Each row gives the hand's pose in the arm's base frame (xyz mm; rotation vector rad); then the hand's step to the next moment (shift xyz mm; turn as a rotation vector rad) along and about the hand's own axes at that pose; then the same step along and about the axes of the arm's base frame.
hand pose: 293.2 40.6 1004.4 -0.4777 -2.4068 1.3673
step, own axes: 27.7 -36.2 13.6 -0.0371 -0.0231 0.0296
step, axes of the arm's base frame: -35.1 -15.5 28.1 0.0171 -0.0499 0.0013
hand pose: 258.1 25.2 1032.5 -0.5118 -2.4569 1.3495
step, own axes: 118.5 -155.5 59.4 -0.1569 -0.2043 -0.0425
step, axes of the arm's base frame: -156.6 -69.7 111.2 0.1239 -0.1389 0.1831
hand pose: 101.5 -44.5 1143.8 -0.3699 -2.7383 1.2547
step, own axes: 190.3 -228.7 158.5 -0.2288 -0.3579 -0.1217
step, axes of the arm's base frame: -254.8 -209.7 68.8 0.1819 -0.1966 0.3514
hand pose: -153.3 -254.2 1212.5 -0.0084 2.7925 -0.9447
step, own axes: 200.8 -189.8 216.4 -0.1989 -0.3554 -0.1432
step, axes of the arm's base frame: -167.9 -294.7 -90.3 0.1488 -0.1837 0.3612
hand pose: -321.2 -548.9 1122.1 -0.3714 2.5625 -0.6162
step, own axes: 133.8 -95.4 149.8 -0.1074 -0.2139 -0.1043
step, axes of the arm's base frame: -24.0 -183.8 -122.8 0.0699 -0.1085 0.2269
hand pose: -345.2 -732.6 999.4 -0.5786 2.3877 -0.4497
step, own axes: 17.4 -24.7 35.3 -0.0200 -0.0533 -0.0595
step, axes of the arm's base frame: 17.9 -35.7 -23.8 -0.0091 -0.0248 0.0780
